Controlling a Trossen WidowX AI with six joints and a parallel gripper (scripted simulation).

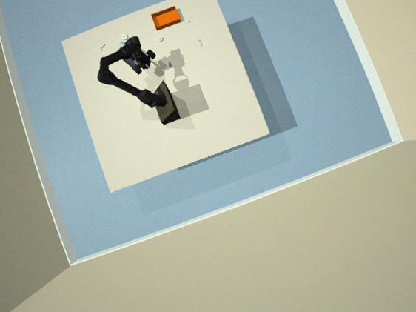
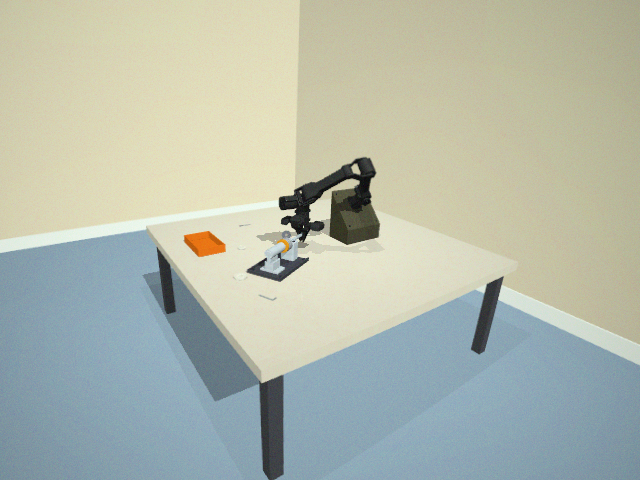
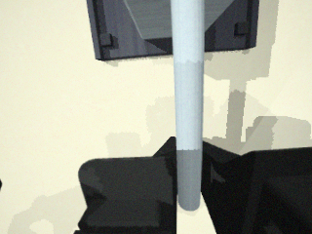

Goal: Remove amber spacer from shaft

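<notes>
Right now the pale grey shaft is 70 mm ahead of my gripper tip, 40 mm above it and 30 mm to the left of it. Also, from my gripper tip: amber spacer: 150 mm ahead, 70 mm to the left, 30 mm above; orange tray: 330 mm ahead, 280 mm to the right, 40 mm below.
</notes>
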